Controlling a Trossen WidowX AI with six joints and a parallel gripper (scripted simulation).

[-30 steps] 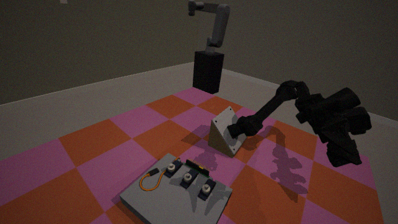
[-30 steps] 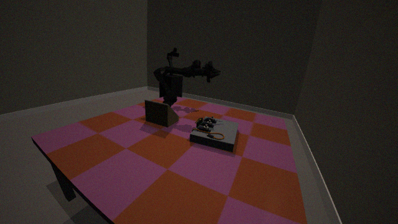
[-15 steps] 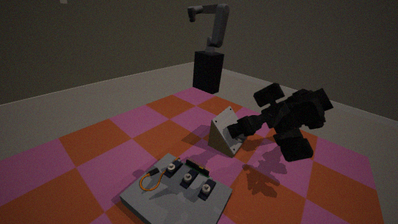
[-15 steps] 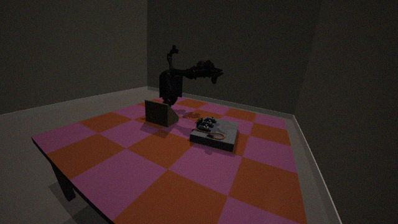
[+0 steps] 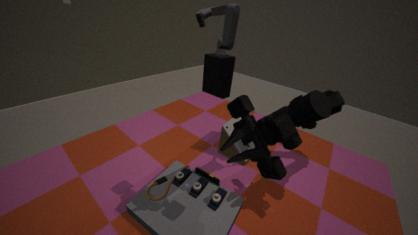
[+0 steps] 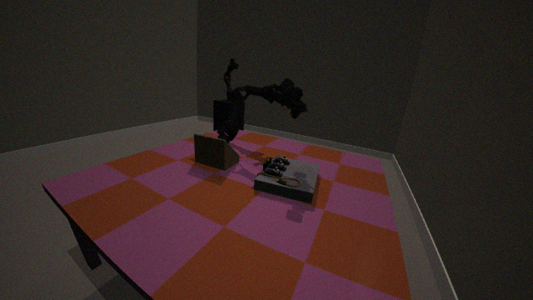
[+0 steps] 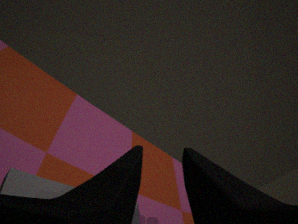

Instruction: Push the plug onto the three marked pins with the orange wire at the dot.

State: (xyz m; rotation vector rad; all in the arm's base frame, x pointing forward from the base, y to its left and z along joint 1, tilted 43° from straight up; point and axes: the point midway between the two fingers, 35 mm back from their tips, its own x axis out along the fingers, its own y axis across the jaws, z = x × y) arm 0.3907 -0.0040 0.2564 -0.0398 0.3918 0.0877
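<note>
The yellow band lies 11 cm behind my gripper tip, 12 cm to the right of it and 25 cm below it. From my gripper tip the other things lie so: grey printed holder (5 cm ahead, 9 cm to the right, 30 cm below); pin row (11 cm behind, 13 cm to the right, 26 cm below).
</note>
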